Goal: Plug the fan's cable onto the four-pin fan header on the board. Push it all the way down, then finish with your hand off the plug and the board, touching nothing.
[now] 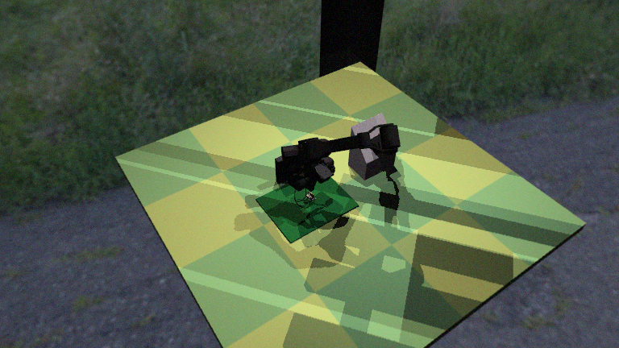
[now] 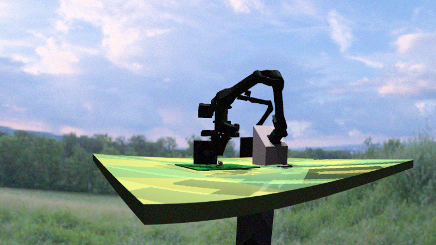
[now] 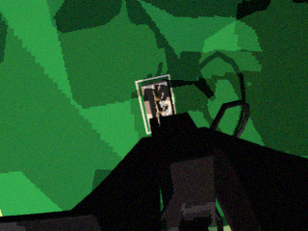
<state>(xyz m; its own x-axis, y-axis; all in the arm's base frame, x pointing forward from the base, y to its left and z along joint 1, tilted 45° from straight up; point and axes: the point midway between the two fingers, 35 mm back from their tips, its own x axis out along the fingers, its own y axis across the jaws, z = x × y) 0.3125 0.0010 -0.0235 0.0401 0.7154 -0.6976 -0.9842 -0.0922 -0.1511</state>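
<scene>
Right now the green board is 8 cm below my gripper tip, 2 cm ahead of it and 1 cm to the left of it. From my gripper tip the other things lie so: black plug 1 cm to the right, 1 cm above; then black fan 14 cm to the right.
</scene>
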